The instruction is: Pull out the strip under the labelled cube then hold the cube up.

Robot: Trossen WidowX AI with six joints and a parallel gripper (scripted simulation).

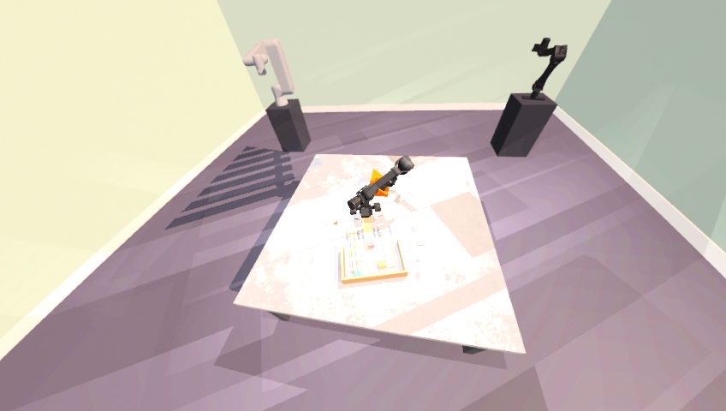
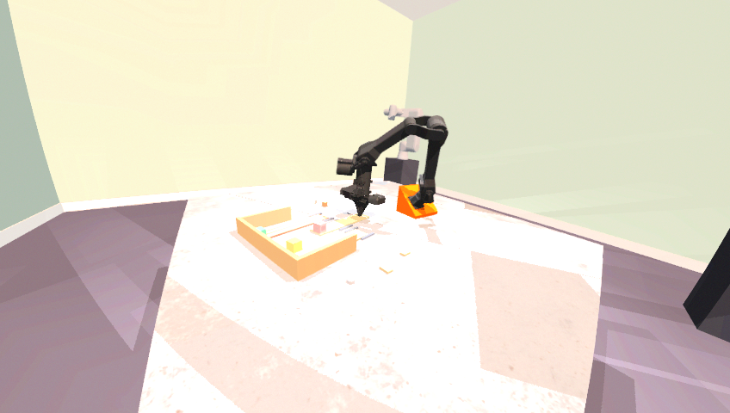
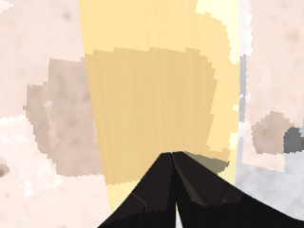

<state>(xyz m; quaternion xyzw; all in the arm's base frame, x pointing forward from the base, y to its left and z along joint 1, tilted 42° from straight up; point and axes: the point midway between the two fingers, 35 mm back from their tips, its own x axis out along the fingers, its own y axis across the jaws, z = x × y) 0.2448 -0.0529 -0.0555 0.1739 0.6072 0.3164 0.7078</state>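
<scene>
Right now the wide pale yellow strip is 10 cm ahead of my gripper tip and 2 cm to the left of it. Round my gripper tip: pink cube marked h: 20 cm ahead, 6 cm to the left, 2 cm above.
</scene>
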